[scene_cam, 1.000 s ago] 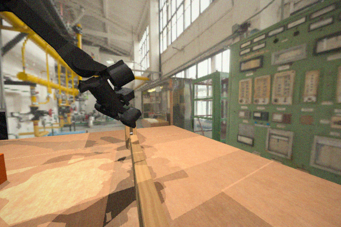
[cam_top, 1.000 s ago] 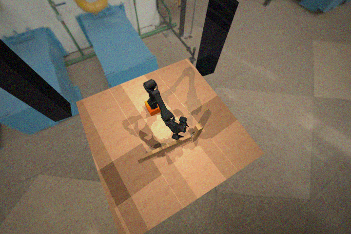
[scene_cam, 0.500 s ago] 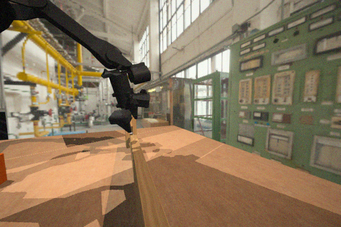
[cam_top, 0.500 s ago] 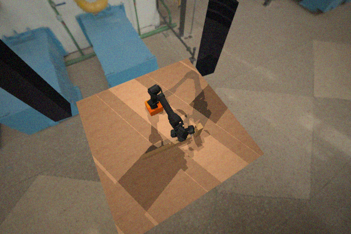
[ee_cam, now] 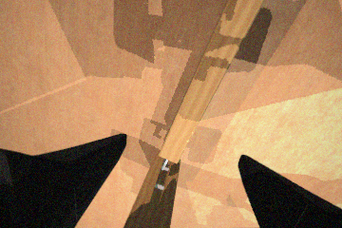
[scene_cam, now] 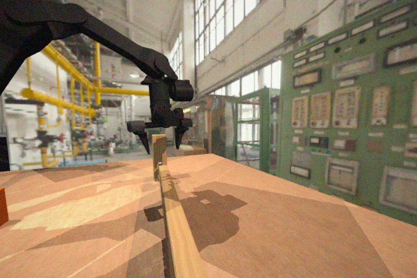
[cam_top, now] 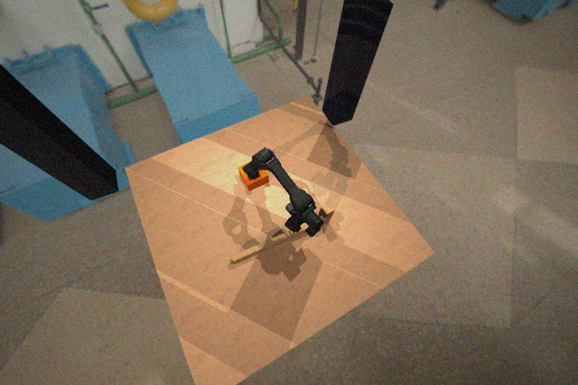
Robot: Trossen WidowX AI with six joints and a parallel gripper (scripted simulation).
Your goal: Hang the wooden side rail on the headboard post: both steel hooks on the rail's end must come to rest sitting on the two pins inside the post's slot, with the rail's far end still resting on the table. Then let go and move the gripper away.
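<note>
Right now my gripper tip is 1 cm past the wooden headboard post, 13 cm to the right of it and 5 cm above it.
</note>
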